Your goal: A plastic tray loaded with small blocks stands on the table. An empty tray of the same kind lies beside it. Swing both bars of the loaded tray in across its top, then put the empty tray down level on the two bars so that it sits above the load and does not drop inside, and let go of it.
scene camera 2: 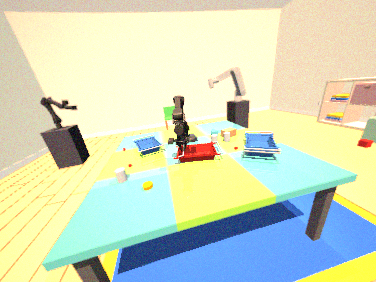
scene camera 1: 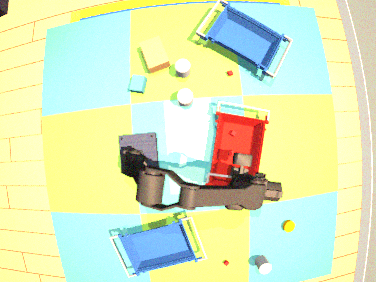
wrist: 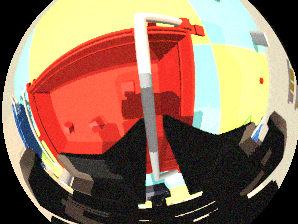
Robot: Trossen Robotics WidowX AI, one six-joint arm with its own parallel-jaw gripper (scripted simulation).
The pictures show: my gripper, a tan block and a blue tray.
